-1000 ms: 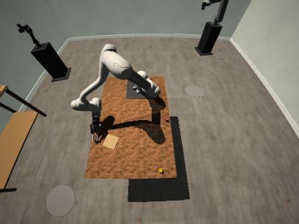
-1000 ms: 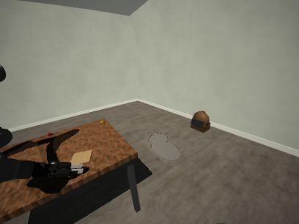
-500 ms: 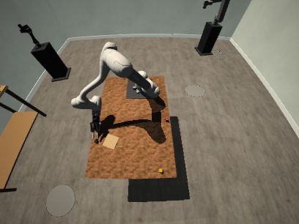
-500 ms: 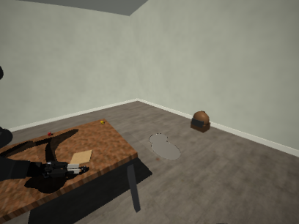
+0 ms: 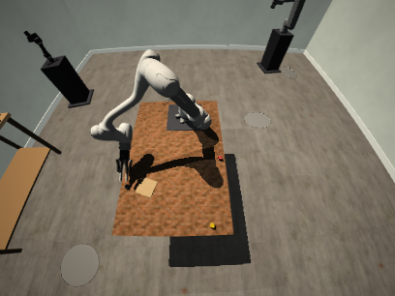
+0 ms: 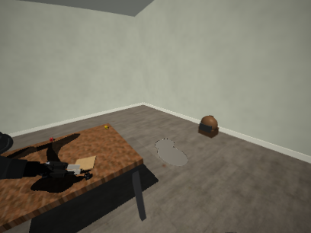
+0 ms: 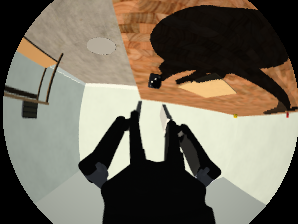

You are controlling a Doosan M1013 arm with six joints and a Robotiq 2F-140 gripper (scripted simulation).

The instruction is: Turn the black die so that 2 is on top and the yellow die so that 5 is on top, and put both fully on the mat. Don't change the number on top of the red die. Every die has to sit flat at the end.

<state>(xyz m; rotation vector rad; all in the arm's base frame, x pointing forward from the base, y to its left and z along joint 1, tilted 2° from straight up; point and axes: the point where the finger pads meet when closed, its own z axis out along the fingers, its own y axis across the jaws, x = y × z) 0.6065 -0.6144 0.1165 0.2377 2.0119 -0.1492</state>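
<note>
My gripper is now 5 cm short of the black die, 1 cm to the left of it and 9 cm above it. Round my hand: yellow die 47 cm ahead, 61 cm to the left, 9 cm below; then tan mat 8 cm ahead, 15 cm to the left, 10 cm below; then red die 5 cm behind, 82 cm to the left, 9 cm below.
</note>
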